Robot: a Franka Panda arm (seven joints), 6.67 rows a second.
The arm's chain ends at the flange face. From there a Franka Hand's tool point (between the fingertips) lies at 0.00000 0.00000 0.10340 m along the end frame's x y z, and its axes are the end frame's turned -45 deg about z.
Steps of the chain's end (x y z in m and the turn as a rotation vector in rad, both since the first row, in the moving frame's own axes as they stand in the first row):
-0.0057 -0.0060 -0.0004 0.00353 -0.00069 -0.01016
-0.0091 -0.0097 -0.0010 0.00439 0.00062 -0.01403
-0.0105 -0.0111 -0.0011 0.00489 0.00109 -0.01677
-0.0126 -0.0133 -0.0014 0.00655 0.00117 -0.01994
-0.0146 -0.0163 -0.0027 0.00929 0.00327 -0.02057
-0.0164 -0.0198 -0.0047 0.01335 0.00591 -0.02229
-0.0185 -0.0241 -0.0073 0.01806 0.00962 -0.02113
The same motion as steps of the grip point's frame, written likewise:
0.0004 -0.0086 -0.0004 0.00298 0.00201 -0.01016
0.0008 -0.0136 -0.0010 0.00267 0.00354 -0.01403
0.0009 -0.0156 -0.0011 0.00269 0.00423 -0.01677
0.0011 -0.0187 -0.0014 0.00380 0.00546 -0.01994
0.0021 -0.0223 -0.0027 0.00426 0.00888 -0.02057
0.0038 -0.0262 -0.0047 0.00526 0.01362 -0.02229
0.0060 -0.0308 -0.0073 0.00597 0.01957 -0.02113

